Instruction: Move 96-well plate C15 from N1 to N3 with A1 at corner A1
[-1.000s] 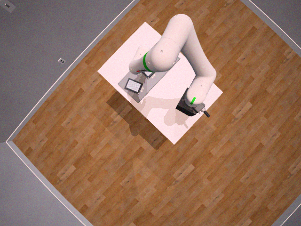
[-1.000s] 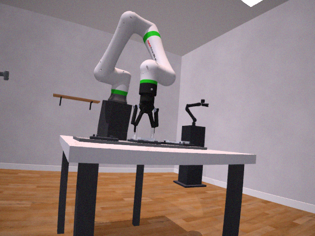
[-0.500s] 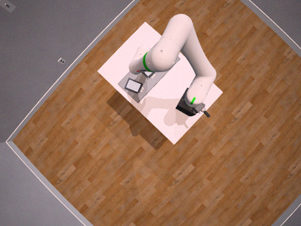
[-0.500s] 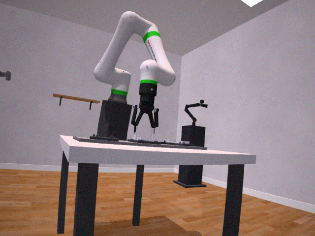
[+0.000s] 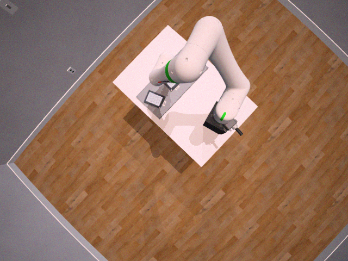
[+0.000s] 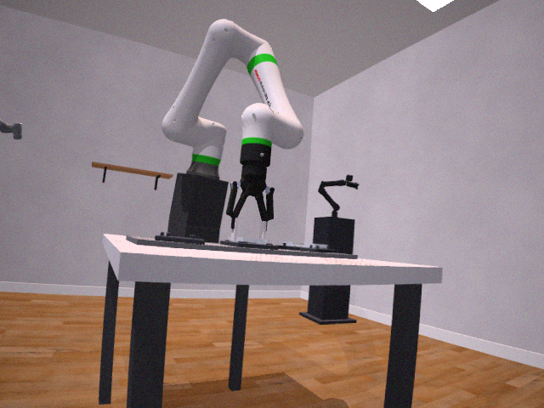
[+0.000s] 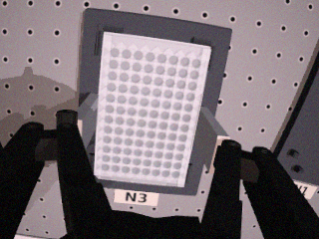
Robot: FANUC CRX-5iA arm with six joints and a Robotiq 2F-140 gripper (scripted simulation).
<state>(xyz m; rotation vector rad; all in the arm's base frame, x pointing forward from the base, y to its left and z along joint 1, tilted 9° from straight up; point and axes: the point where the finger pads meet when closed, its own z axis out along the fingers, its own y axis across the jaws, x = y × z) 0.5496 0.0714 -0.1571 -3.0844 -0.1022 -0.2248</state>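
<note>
Now: hand 40 mm above the landing nest N3. From my hand the other things lie so: N3 label: 100 mm behind, 40 mm below, 10 mm to the right; then N1 label: 190 mm to the right, 60 mm behind, 40 mm below.
</note>
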